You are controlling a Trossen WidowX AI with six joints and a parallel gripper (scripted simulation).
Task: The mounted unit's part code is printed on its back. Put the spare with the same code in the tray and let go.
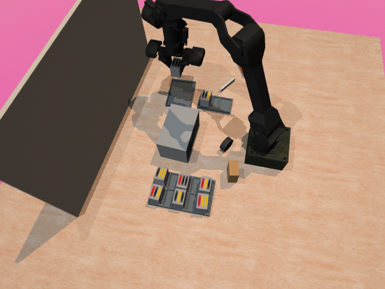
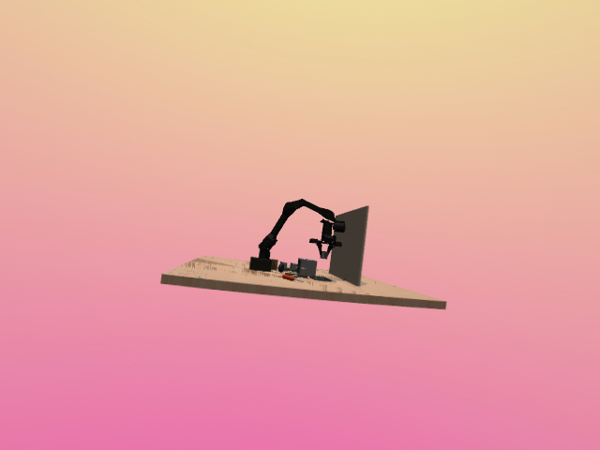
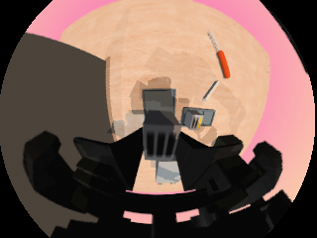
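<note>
The grey tray is 130 mm below my gripper tip. Also, from my gripper tip: two-slot rack 140 mm behind, 30 mm to the left, 130 mm below; grey spare 20 mm above; white stick 180 mm behind, 60 mm to the right, 130 mm below.
</note>
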